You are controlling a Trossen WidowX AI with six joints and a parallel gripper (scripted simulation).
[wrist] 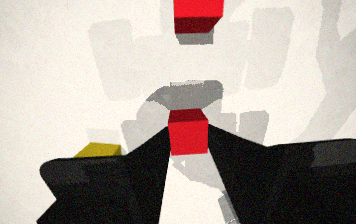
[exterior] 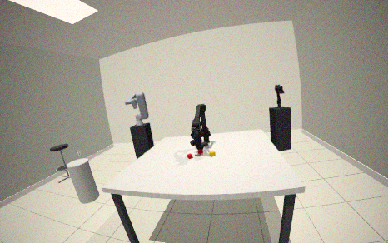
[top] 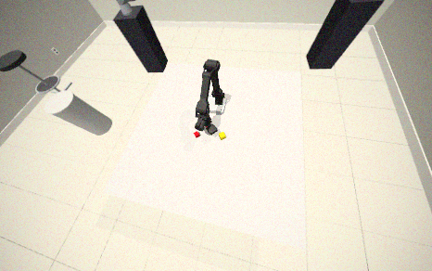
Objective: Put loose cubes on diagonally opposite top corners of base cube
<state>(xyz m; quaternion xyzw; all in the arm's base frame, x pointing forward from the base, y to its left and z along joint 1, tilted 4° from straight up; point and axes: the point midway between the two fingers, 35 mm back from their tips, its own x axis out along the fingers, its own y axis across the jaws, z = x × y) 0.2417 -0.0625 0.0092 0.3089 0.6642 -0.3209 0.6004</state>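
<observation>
The base cube lies 100 mm to the left of my gripper tip, 60 mm ahead of it and 10 mm below it.
</observation>
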